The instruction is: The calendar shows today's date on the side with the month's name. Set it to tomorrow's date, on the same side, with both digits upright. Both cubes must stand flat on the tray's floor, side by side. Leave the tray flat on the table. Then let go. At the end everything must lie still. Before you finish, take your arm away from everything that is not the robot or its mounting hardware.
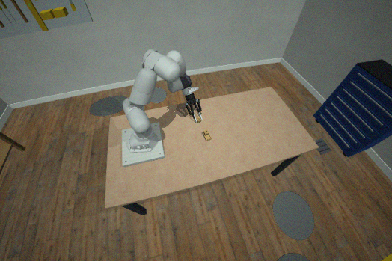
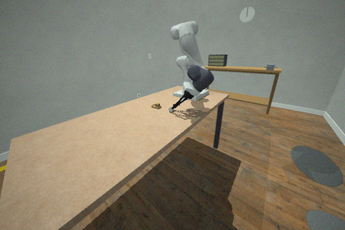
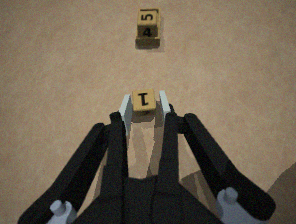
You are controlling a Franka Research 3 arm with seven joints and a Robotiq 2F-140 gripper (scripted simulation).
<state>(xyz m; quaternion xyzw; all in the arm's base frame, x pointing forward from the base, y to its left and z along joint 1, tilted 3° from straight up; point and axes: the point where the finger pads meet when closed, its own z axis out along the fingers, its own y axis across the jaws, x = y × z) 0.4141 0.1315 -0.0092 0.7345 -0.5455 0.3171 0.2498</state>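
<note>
The wooden digit cube lies 1 cm ahead of my hand, 2 cm to the right of it and 2 cm below it. The rest, counted from my hand: wooden tray 3 cm ahead, 17 cm to the right, 3 cm below.
</note>
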